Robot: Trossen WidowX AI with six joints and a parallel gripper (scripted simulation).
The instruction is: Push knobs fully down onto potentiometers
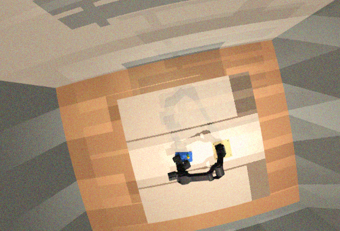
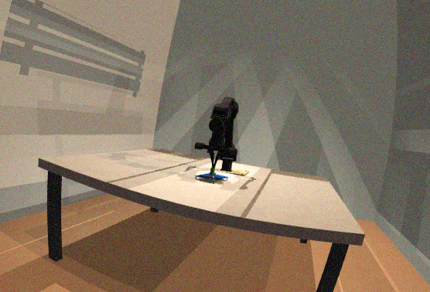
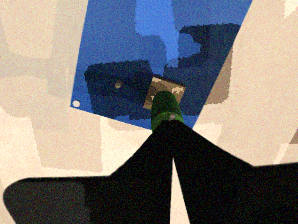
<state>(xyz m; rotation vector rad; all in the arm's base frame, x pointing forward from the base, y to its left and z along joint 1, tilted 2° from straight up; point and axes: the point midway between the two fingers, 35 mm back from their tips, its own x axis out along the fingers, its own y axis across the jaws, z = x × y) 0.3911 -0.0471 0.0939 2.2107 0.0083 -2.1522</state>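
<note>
Right now the green knob is 10 mm below my gripper tip. Also, from my gripper tip: orange knob (90 mm behind, 10 mm to the right, 10 mm below); then potentiometer (90 mm behind, 20 mm below, 10 mm to the right).
</note>
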